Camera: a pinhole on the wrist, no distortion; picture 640 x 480 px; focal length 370.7 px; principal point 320.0 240.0 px. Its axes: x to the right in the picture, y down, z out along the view. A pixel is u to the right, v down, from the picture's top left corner.
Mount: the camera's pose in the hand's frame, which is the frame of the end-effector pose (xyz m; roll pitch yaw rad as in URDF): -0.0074 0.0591 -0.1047 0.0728 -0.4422 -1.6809
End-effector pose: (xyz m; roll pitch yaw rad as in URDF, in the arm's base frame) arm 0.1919 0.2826 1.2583 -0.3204 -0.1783 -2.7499
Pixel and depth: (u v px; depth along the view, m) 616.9 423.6 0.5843
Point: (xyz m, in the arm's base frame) 0.1286 0.1730 1.9369
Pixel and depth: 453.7 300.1 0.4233
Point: 0.2867 0.1014 1.5575
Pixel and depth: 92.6 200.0 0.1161
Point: 0.2517 0.1391 1.1722
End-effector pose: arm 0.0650 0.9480 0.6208 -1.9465 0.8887 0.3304
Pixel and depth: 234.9 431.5 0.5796
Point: -0.2088 1.0710 0.0706
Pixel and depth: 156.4 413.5 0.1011
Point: 0.0282 0.8523 0.5138
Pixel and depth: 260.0 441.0 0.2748
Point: -0.0452 0.9618 0.3617
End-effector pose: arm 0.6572 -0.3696 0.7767 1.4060 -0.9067 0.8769
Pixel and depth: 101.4 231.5 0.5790
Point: 0.4548 -0.8714 1.1781
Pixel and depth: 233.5 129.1 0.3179
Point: 0.5454 -0.6565 0.8749
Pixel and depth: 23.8 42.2 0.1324
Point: 0.4704 -0.4840 0.8495
